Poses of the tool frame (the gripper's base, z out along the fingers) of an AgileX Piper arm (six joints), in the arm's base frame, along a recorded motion.
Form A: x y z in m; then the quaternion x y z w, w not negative.
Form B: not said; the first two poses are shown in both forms.
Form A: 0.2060 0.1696 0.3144 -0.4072 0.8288 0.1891 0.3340
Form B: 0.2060 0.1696 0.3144 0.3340 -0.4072 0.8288 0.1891
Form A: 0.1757 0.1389 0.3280 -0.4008 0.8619 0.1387 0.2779
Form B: 0.1757 0.1389 0.3280 0.2779 -0.4008 0.8619 0.1387
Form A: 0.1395 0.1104 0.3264 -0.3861 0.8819 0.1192 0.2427
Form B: 0.1395 0.1104 0.3264 0.2427 -0.3861 0.8819 0.1192
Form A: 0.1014 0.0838 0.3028 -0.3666 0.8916 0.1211 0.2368
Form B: 0.1014 0.0838 0.3028 0.2368 -0.3666 0.8916 0.1211
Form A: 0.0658 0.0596 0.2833 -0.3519 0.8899 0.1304 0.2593
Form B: 0.0658 0.0596 0.2833 0.2593 -0.3519 0.8899 0.1304
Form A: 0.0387 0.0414 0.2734 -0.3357 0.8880 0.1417 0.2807
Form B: 0.0387 0.0414 0.2734 0.2807 -0.3357 0.8880 0.1417
